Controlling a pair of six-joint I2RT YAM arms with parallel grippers.
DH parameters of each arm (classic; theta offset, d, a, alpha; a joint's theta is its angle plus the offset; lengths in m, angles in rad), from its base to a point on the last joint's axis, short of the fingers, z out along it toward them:
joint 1: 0 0.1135 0.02 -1.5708
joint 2: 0 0 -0.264 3.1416
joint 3: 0.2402 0 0.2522 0
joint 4: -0.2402 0 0.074 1.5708
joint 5: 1.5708 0 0 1.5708
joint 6: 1.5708 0.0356 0 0
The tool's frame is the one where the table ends.
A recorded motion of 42 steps. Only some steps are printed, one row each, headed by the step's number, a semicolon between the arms.
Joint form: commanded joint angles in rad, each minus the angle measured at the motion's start. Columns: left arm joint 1, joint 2, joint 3, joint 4, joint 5, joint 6; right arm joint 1, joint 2, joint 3, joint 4, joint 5, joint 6.
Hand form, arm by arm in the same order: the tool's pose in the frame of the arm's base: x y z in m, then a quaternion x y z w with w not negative. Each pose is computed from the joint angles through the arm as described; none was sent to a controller.
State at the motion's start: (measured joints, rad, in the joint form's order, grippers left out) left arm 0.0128 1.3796 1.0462 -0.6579 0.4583 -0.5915; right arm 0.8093 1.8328 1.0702 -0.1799 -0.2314 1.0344
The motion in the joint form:
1: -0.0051 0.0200 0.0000 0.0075 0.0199 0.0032; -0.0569 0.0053 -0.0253 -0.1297 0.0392 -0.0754
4: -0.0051 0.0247 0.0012 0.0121 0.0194 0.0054; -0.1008 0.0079 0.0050 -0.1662 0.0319 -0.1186
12: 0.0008 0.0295 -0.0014 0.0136 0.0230 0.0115; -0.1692 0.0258 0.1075 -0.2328 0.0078 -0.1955
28: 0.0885 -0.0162 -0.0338 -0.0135 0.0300 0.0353; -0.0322 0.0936 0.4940 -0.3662 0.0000 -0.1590
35: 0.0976 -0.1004 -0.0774 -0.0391 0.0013 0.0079; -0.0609 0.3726 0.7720 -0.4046 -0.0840 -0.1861
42: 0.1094 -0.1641 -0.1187 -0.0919 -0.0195 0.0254; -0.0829 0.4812 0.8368 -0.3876 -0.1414 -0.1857
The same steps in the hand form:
1: 0.2824 -0.0142 0.2561 -0.21054 0.91111 -0.29565 0.19530; 0.2534 0.2465 0.1384 0.07772 0.96539 0.23546 0.08086
4: 0.2837 -0.0142 0.2555 -0.20945 0.91127 -0.29533 0.19621; 0.2664 0.2376 0.1439 0.07771 0.96606 0.23106 0.08541
12: 0.2842 -0.0126 0.2535 -0.20965 0.91161 -0.29514 0.19470; 0.2944 0.2291 0.1625 0.06959 0.96345 0.23837 0.10047
28: 0.2716 0.0108 0.2540 -0.23963 0.90520 -0.28596 0.20351; 0.3002 0.3067 0.2446 0.00866 0.94002 0.31154 0.13863
35: 0.2524 0.0121 0.2591 -0.25853 0.90112 -0.27616 0.21185; 0.3514 0.3413 0.2076 -0.00114 0.94128 0.32114 0.10421
42: 0.2341 0.0135 0.2575 -0.26372 0.90570 -0.26140 0.20452; 0.3708 0.3468 0.1774 0.00307 0.94090 0.32954 0.07815

